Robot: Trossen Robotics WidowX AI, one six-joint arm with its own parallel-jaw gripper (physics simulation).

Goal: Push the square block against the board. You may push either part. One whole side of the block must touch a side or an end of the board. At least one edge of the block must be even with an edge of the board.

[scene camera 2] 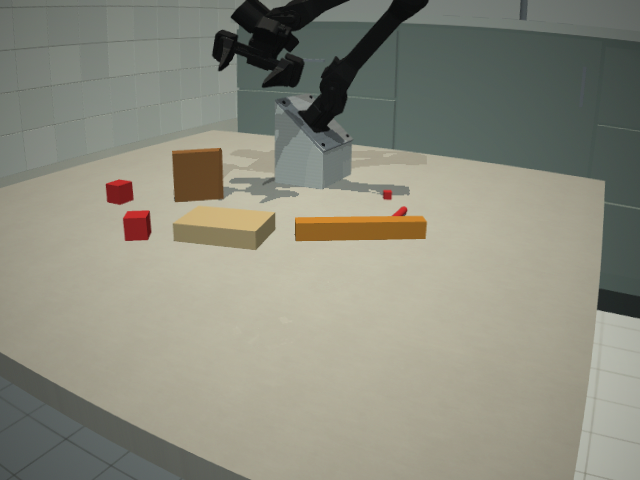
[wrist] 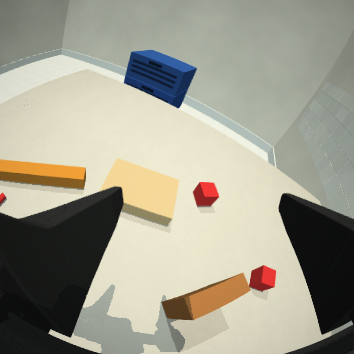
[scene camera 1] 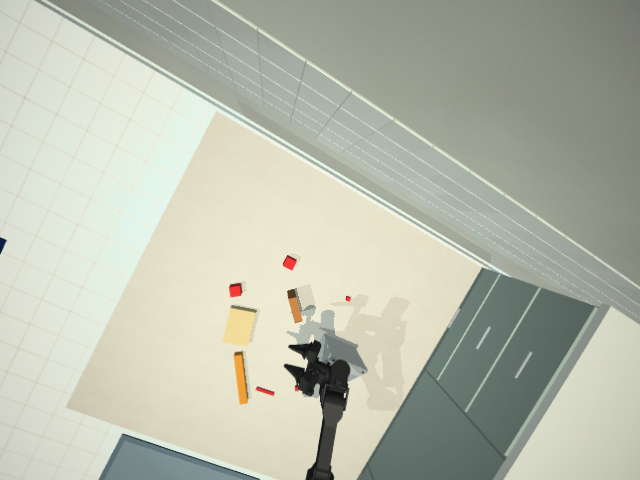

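Where they show: gripper, between the fingertips: [scene camera 2: 240, 77] [wrist: 204, 198] [scene camera 1: 286, 355]; arm's base, origin of its link: [scene camera 2: 313, 121].
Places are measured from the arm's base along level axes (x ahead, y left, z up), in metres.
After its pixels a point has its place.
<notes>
A brown block [scene camera 1: 295, 310] @(x 0.254, y -0.122, z -0.036 m) [scene camera 2: 197, 175] @(x 0.266, y -0.112, z -0.084 m) [wrist: 217, 298] @(x 0.246, y -0.120, z -0.036 m) with a square broad face stands upright on a narrow side. A flat, pale yellow, board-like piece [scene camera 1: 239, 326] @(x 0.397, y 0.062, z -0.107 m) [scene camera 2: 222, 222] @(x 0.417, y 0.080, z -0.106 m) [wrist: 145, 190] @(x 0.390, y 0.055, z -0.106 m) lies on the table, apart from the brown block and at an angle to it. A long orange bar [scene camera 1: 240, 379] @(x 0.280, y 0.261, z -0.106 m) [scene camera 2: 360, 228] @(x 0.292, y 0.270, z -0.117 m) [wrist: 45, 172] @(x 0.288, y 0.236, z -0.107 m) lies near the pale piece, with a gap between them. My gripper [scene camera 1: 287, 357] @(x 0.240, y -0.016, z 0.115 m) [scene camera 2: 243, 77] @(x 0.240, y -0.016, z 0.115 m) [wrist: 204, 198] @(x 0.240, y -0.016, z 0.115 m) is open and empty, high above the table, on the robot-base side of these pieces. The left finger hides one corner of the pale piece in the wrist view.
One red cube [scene camera 1: 289, 262] @(x 0.360, y -0.262, z -0.098 m) [scene camera 2: 119, 192] @(x 0.372, y -0.237, z -0.112 m) [wrist: 263, 278] @(x 0.344, y -0.244, z -0.098 m) lies beyond the brown block; another red cube [scene camera 1: 235, 290] @(x 0.484, y -0.063, z -0.098 m) [scene camera 2: 136, 225] @(x 0.497, y -0.044, z -0.111 m) [wrist: 206, 194] @(x 0.463, y -0.058, z -0.098 m) lies near the pale piece. A red stick [scene camera 1: 265, 391] @(x 0.155, y 0.276, z -0.126 m) [scene camera 2: 399, 211] @(x 0.150, y 0.280, z -0.124 m) and tiny red cubes [scene camera 1: 347, 298] @(x 0.063, y -0.246, z -0.123 m) [scene camera 1: 296, 388] @(x 0.044, y 0.204, z -0.122 m) lie nearer the grey base [scene camera 2: 299, 149] @(x 0.062, y 0.003, z -0.054 m).
</notes>
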